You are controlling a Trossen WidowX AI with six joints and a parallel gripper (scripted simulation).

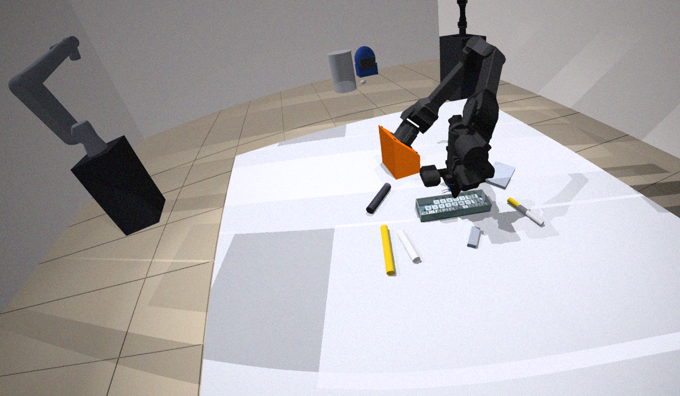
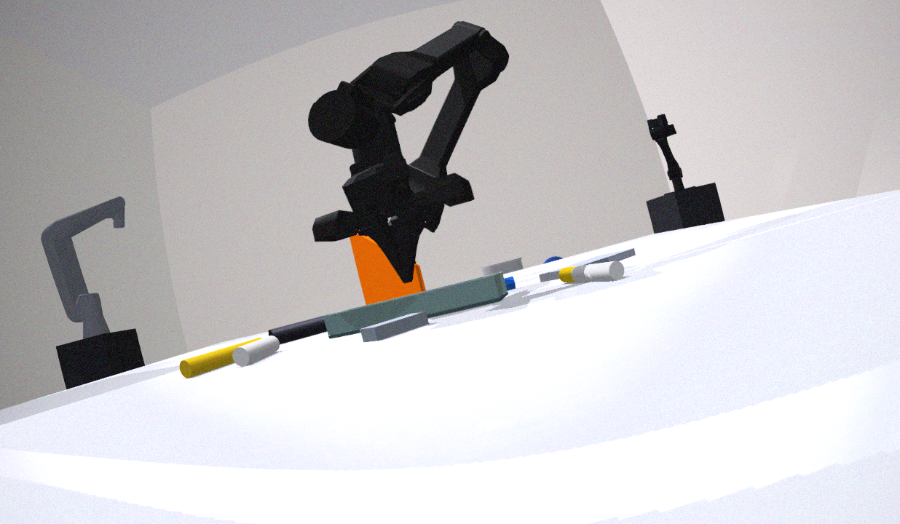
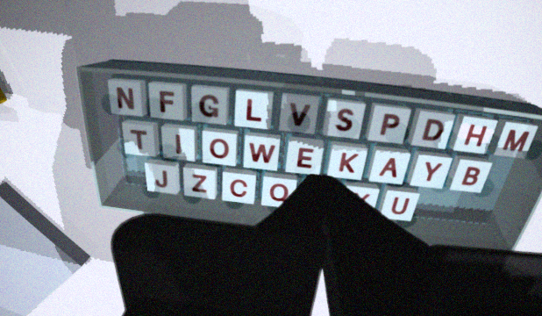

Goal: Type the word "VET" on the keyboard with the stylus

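Right now my gripper tip is 3 cm above the E key. Round my gripper tip: stylus tip 7 cm behind, 2 cm to the left, 3 cm below; then T key 3 cm ahead, 8 cm to the left, 3 cm below; then V key 2 cm ahead, 3 cm below.
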